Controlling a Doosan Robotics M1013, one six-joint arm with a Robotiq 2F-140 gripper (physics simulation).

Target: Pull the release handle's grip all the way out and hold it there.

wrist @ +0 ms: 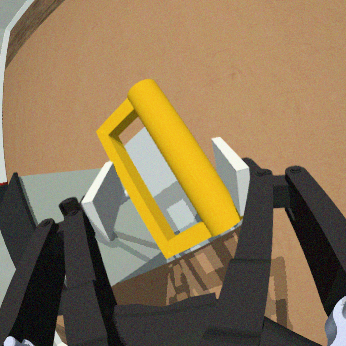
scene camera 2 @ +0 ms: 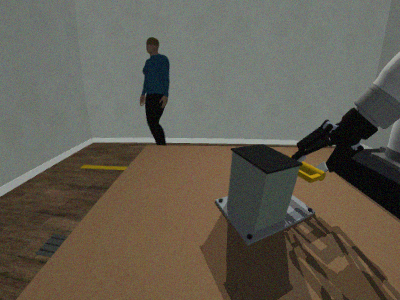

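Gripper (scene camera 2: pixel 318 139), (wrist: pixel 57 312): same spot on it, in scene camera 2 and the wrist view.
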